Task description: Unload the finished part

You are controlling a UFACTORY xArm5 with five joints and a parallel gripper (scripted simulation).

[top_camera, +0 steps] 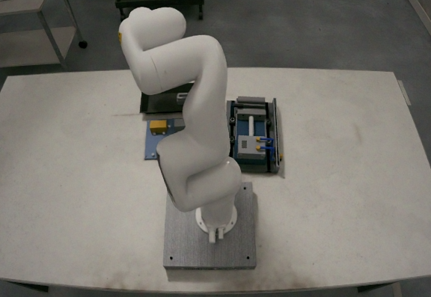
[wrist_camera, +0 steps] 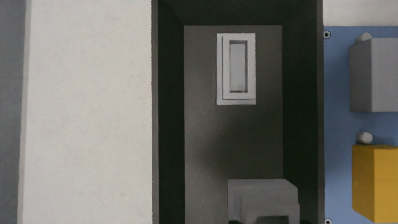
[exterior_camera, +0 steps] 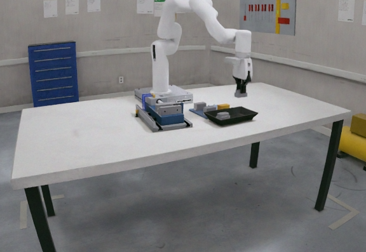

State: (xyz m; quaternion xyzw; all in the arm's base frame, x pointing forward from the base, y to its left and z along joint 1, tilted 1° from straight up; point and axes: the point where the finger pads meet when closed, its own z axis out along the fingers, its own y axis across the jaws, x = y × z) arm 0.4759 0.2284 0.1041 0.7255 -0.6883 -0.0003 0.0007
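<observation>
My hand is 130 mm above the grey part, 110 mm to the left of it and 10 mm short of it. Also, from my hand: yellow block: 130 mm below, 130 mm behind, 10 mm to the right; blue plate: 160 mm behind, 150 mm below, 60 mm to the right.
</observation>
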